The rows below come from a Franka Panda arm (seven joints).
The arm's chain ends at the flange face. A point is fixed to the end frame.
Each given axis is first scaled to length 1.
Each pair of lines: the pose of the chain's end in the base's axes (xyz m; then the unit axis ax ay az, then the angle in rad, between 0 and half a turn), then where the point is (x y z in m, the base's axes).
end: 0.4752 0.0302 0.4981 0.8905 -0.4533 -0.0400 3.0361
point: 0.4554 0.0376 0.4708
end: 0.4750 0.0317 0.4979 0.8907 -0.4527 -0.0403 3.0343
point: 0.4551 0.0390 0.4706
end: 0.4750 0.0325 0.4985 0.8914 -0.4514 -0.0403 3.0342
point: 0.4551 0.0398 0.4712
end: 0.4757 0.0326 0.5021 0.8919 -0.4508 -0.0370 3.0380
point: 0.4560 0.0399 0.4747
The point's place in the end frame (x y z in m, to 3 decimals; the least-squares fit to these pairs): -0.017 0.008 0.029
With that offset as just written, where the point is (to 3 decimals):
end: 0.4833 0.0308 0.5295 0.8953 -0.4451 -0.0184 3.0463
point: 0.465 0.038 0.501
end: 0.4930 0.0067 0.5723 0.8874 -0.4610 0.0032 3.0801
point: 0.476 0.014 0.543
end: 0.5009 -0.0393 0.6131 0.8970 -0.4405 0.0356 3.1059
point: 0.486 -0.033 0.583
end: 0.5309 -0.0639 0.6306 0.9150 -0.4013 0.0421 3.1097
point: 0.515 -0.059 0.600
